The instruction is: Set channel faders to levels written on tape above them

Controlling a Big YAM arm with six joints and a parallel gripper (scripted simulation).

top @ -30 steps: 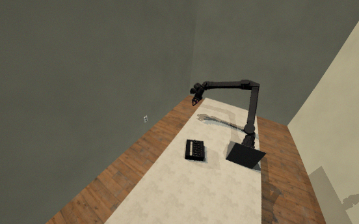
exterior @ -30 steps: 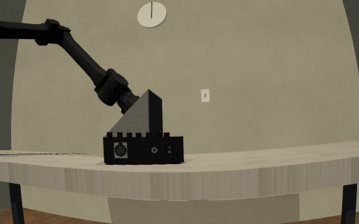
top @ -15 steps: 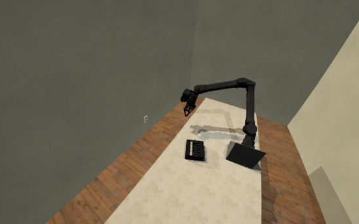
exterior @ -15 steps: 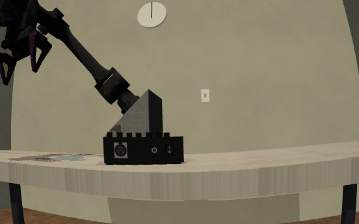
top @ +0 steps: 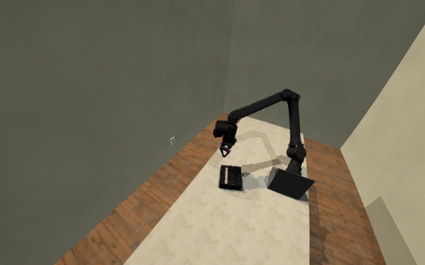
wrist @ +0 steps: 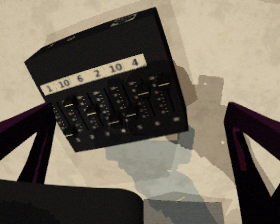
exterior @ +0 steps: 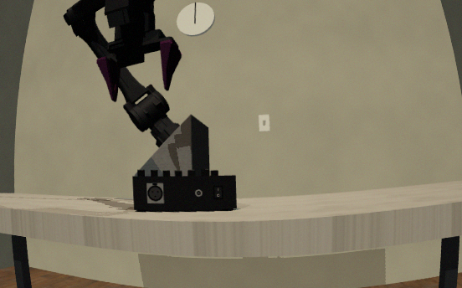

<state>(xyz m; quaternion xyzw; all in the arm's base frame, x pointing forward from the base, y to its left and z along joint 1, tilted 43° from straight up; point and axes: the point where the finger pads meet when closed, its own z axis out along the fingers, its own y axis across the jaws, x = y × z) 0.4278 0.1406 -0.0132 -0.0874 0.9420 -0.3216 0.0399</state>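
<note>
Right now my hand is 100 mm past the channel 4 fader, 30 mm to the right of it and 130 mm above it. Also, from my hand: channel 6 fader (60 mm behind, 130 mm below); then master fader (40 mm behind, 20 mm to the right, 130 mm below); then channel 5 fader (90 mm behind, 10 mm to the left, 130 mm below).
</note>
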